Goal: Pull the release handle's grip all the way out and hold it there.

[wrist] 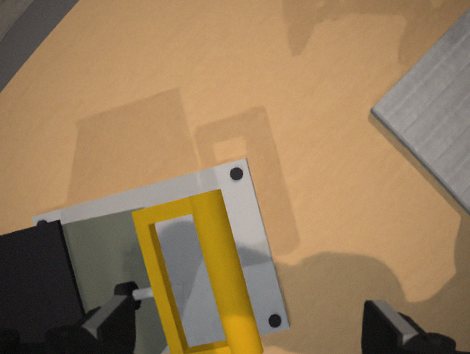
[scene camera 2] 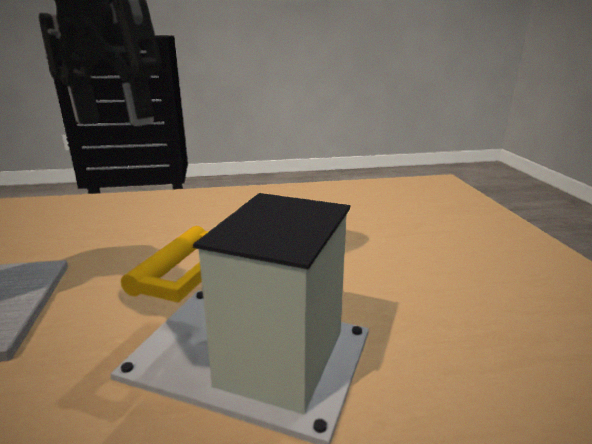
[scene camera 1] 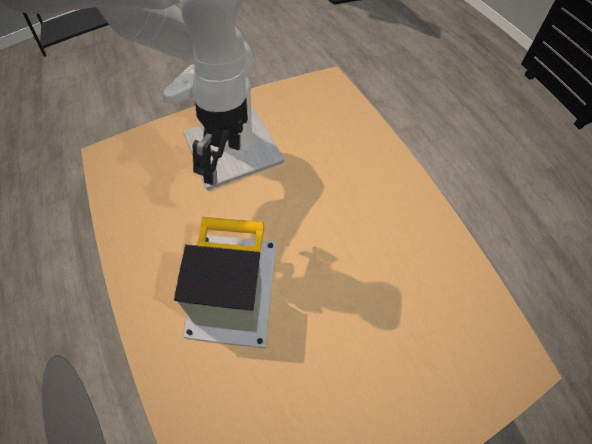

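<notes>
The release handle's yellow grip [scene camera 1: 232, 224] [scene camera 2: 165, 260] [wrist: 217, 260] is a rectangular loop with a thick round outer bar. It stands out level from one side of a grey-green box with a black top [scene camera 1: 220, 275] [scene camera 2: 272, 227] [wrist: 30, 280]. In the wrist view a thin pale rod [wrist: 143, 293] runs from a black collar on the box to the grip's inner bar. The box stands on a light grey plate [scene camera 1: 268, 300] [scene camera 2: 150, 362] [wrist: 250, 215] with black bolts. My gripper [scene camera 1: 222, 162] [scene camera 2: 115, 121] [wrist: 248, 325] is open and empty, above and apart from the grip.
The arm's grey base slab [scene camera 1: 265, 142] [scene camera 2: 25, 305] [wrist: 430, 110] lies on the wooden table top [scene camera 1: 375, 200] [scene camera 2: 450, 240] [wrist: 330, 175], on the grip's side of the box. A black drawer cabinet [scene camera 1: 565, 60] [scene camera 2: 125, 177] stands on the floor beyond the table.
</notes>
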